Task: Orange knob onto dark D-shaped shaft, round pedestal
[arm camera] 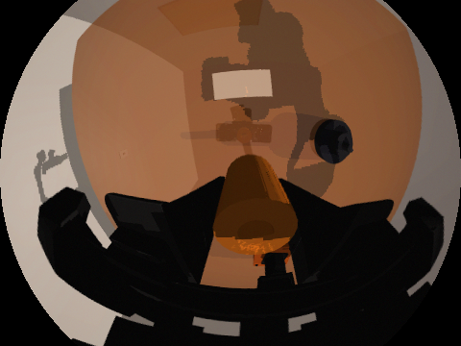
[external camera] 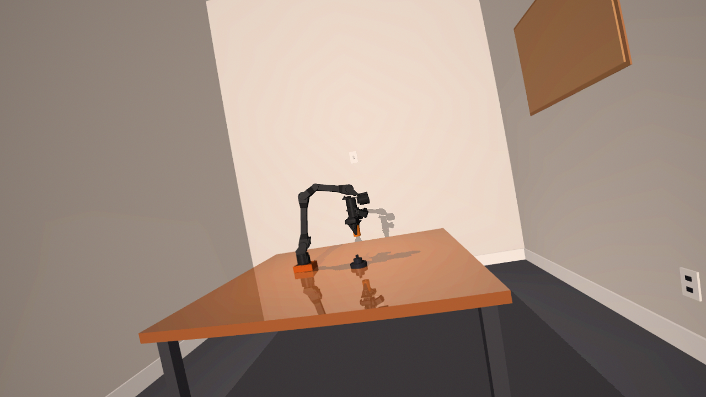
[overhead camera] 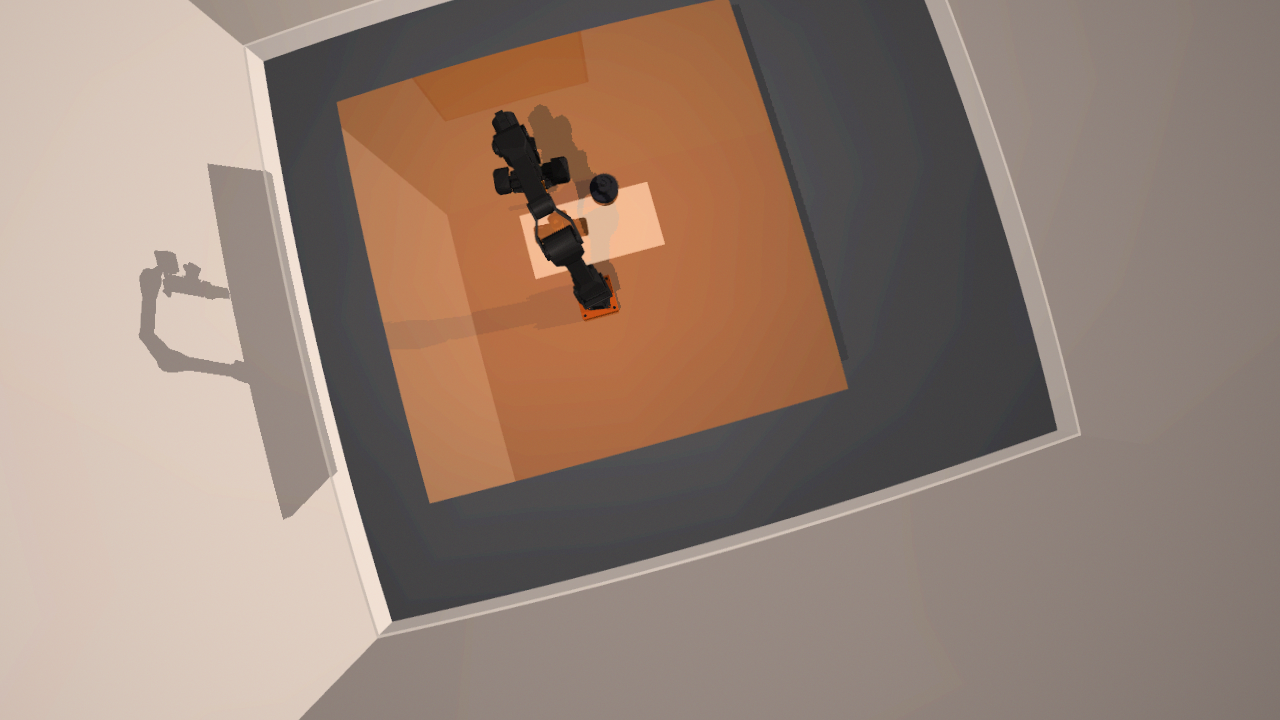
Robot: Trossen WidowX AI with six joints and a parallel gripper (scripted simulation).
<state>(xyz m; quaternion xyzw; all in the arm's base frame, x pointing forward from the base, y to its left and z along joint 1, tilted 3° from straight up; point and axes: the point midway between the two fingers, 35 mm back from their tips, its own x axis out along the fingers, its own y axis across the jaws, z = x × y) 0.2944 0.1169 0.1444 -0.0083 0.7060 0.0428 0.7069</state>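
Right now the dark round pedestal is 17 cm to the right of my gripper tip, 11 cm below it and 4 cm ahead of it. Round my gripper tip: orange knob: 2 cm above.
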